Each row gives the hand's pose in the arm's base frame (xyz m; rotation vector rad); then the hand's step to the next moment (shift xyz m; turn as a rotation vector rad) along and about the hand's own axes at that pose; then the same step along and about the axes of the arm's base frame.
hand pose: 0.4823 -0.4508 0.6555 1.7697 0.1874 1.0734
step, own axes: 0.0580 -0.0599 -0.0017 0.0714 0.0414 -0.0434
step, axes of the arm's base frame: 0.0533 0.0623 -0.0152 -0.0035 0.0501 0.0786
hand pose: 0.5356 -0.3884 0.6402 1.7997 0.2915 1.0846
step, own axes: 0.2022 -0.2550 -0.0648 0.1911 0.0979 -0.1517
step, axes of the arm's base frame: 0.1313 0.2900 -0.0936 -0.0337 0.1622 0.2041
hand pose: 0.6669 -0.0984 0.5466 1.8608 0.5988 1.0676
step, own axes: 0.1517 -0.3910 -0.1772 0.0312 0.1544 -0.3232
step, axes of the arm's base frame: -0.0671 0.3861 -0.2318 -0.2640 0.0937 0.2254
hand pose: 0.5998 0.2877 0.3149 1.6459 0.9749 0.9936
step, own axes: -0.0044 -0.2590 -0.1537 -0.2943 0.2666 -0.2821
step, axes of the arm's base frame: -0.1827 0.1048 -0.2153 -0.3239 -0.2451 0.2689
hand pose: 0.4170 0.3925 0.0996 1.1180 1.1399 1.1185
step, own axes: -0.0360 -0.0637 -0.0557 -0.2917 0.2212 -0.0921
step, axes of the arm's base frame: -0.0536 -0.0379 -0.0644 -0.1314 -0.2609 0.2391
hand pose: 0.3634 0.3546 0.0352 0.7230 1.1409 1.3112
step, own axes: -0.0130 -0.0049 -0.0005 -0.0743 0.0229 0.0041
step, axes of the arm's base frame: 0.0028 -0.0135 -0.0017 0.0040 -0.0671 0.0392
